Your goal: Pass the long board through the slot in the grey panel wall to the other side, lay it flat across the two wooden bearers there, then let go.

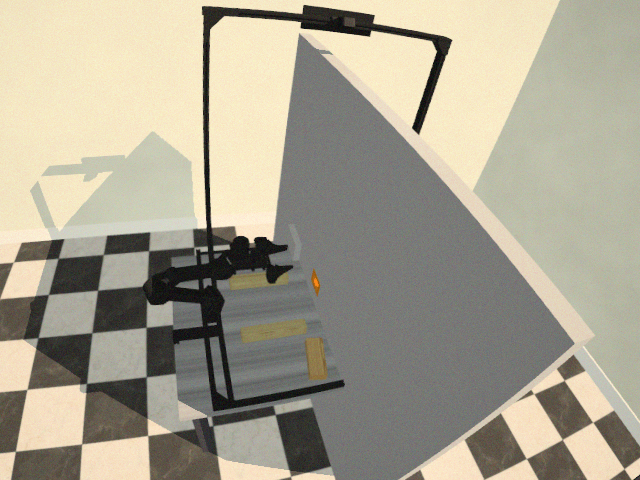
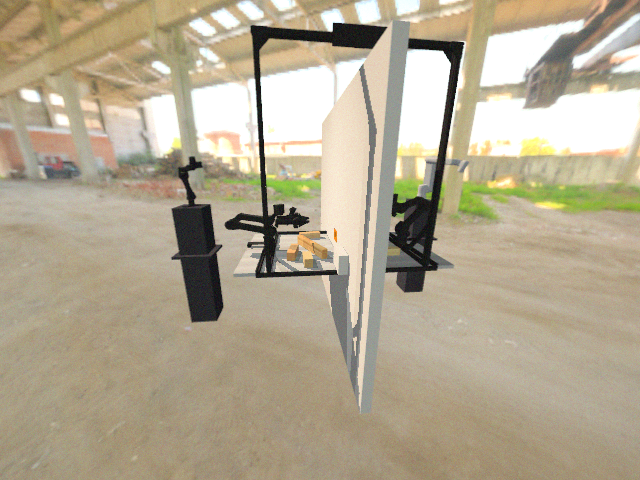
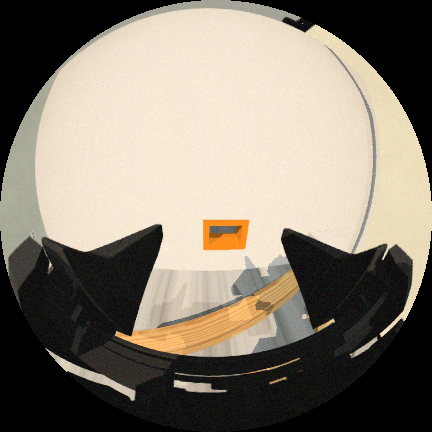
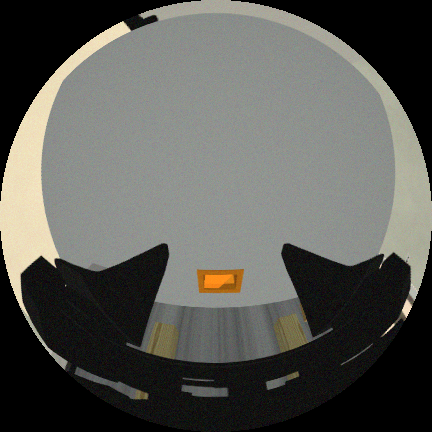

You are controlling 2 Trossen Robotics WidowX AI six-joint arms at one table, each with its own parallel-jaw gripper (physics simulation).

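Frame: origin at the left arm's base, x down, y ahead, z right, level; metres.
Where they show: left gripper, fingertip midpoint: (image 2: 309,219) (image 3: 224,232); right gripper, fingertip midpoint: (image 1: 290,257) (image 4: 227,250); right arm's base at its link origin: (image 1: 211,316) (image 2: 401,243).
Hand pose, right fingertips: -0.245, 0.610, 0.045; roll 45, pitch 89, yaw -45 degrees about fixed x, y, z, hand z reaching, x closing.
Each offset is from my right fingertips to the top centre of the thing, as dx, dy, dz. "spot": to the spot under its first point.
The long board {+0.206, -0.336, -0.006} (image 2: 307,242) (image 3: 210,325) lies slantwise among wooden blocks on the table at the pale side of the panel wall (image 1: 387,258) (image 2: 343,155) (image 3: 200,125) (image 4: 215,150). An orange rim {spot: +0.176, -0.178, -0.037} (image 2: 334,235) (image 3: 206,235) (image 4: 200,281) frames the slot. On the grey side two wooden bearers {+0.220, +0.075, -0.152} (image 1: 273,330) (image 4: 291,332) lie apart, roughly parallel, with no board across them. My left gripper (image 2: 307,221) (image 3: 224,232) is open and empty, above the board and facing the wall. My right gripper (image 1: 289,257) (image 4: 227,250) is open and empty, above the farther bearer and facing the wall.
A wooden block {+0.226, -0.054, -0.299} (image 1: 315,359) lies by the wall on the bearers' side. Several blocks, among them one {+0.215, -0.456, +0.082} (image 2: 292,252) at the left, lie around the long board. A low white block {spot: +0.212, -0.207, +0.370} (image 2: 342,264) stands against the wall. A black frame (image 1: 207,129) (image 2: 261,129) spans the table.
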